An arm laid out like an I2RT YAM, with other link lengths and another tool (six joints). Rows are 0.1 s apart.
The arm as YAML. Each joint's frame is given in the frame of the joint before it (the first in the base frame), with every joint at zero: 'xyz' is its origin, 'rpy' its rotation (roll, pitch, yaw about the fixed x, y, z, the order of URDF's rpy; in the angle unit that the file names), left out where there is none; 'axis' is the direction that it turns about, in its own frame. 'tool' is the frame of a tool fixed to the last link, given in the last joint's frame.
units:
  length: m
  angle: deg
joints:
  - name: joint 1
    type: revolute
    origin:
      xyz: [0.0, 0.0, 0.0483]
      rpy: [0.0, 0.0, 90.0]
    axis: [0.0, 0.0, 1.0]
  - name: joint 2
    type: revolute
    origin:
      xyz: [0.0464, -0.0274, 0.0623]
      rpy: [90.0, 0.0, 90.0]
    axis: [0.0, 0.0, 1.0]
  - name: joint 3
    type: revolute
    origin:
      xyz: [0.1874, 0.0, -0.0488]
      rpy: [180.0, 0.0, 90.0]
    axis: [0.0, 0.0, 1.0]
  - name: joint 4
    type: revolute
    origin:
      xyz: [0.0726, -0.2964, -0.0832]
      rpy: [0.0, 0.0, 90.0]
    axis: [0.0, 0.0, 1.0]
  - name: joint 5
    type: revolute
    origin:
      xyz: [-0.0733, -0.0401, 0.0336]
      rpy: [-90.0, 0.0, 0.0]
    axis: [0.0, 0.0, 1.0]
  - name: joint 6
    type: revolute
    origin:
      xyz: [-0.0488, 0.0, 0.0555]
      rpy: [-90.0, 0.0, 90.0]
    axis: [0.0, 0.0, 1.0]
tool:
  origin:
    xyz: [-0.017, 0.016, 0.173]
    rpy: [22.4, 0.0, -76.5]
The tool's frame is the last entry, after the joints.
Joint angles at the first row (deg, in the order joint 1, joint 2, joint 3, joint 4, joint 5, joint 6):
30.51, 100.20, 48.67, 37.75, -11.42, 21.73
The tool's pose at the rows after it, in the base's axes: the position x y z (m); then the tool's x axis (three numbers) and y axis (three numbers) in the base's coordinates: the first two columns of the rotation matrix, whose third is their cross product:
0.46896, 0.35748, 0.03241, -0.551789, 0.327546, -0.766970, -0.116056, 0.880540, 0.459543
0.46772, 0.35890, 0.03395, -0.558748, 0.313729, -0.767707, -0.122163, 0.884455, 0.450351
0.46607, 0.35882, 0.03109, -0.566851, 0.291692, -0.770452, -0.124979, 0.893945, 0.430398
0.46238, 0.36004, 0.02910, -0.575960, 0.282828, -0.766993, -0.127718, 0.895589, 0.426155
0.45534, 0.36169, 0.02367, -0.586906, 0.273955, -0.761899, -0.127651, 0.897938, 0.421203
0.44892, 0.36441, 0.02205, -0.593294, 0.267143, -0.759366, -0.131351, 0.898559, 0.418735
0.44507, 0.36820, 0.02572, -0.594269, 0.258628, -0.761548, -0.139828, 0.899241, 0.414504
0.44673, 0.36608, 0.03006, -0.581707, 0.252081, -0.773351, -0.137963, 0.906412, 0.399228
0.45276, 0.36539, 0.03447, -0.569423, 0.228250, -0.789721, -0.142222, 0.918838, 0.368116
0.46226, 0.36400, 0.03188, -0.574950, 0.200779, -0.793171, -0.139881, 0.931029, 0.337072
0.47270, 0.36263, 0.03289, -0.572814, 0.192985, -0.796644, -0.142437, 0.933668, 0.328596
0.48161, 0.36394, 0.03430, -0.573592, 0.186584, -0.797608, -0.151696, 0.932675, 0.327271
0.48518, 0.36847, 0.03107, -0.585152, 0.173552, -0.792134, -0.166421, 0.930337, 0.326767
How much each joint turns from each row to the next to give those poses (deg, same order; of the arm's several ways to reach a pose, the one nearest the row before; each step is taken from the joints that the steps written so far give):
0.05, -0.78, -0.24, -0.86, 0.12, -0.22
0.02, -0.75, 0.25, -1.68, -0.41, -0.53
0.01, -0.50, 0.15, -1.93, -0.13, -1.03
0.21, -0.56, -0.36, -0.84, -0.20, -0.09
0.60, -0.62, -1.02, -0.40, 0.26, 0.09
0.67, -0.82, -0.82, -0.38, 0.26, 0.09
0.59, -0.95, -0.08, -0.97, 0.17, -0.23
0.04, -0.83, 0.03, -0.84, 0.84, -0.94
-0.22, 0.23, 1.74, -2.10, 0.51, -1.97
-0.72, 1.83, 3.05, -2.91, -0.19, -1.65
-0.96, 1.90, 2.48, -0.85, -0.82, -0.87
-0.79, 2.01, 2.56, -0.63, -1.21, -0.57
-0.31, 1.98, 2.15, -0.81, -1.39, -0.35

